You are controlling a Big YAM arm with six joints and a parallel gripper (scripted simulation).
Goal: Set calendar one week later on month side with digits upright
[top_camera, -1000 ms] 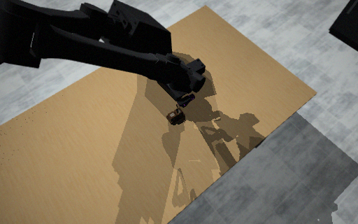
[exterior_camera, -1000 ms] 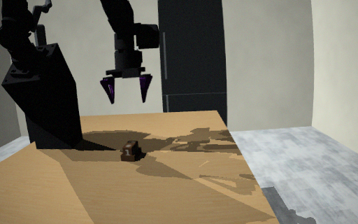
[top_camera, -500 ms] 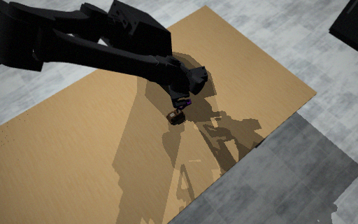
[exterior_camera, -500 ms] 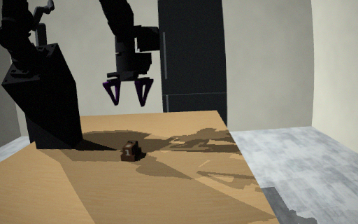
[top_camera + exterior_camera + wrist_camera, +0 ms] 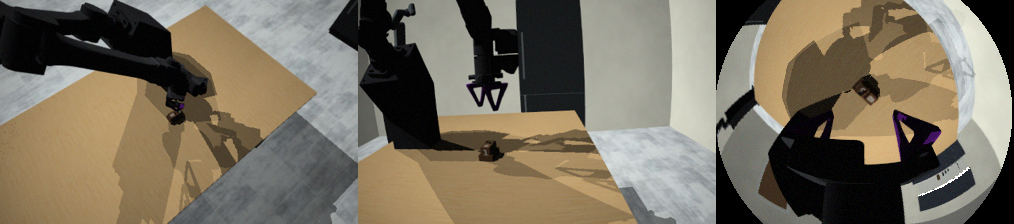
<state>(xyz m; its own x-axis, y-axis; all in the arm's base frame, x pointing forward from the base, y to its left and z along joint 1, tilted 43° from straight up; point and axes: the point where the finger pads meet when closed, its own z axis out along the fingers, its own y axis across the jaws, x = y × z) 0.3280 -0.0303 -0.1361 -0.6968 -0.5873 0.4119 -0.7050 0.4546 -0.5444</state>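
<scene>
My hand is 20 mm to the left of the brown tray and 140 mm above it.
</scene>
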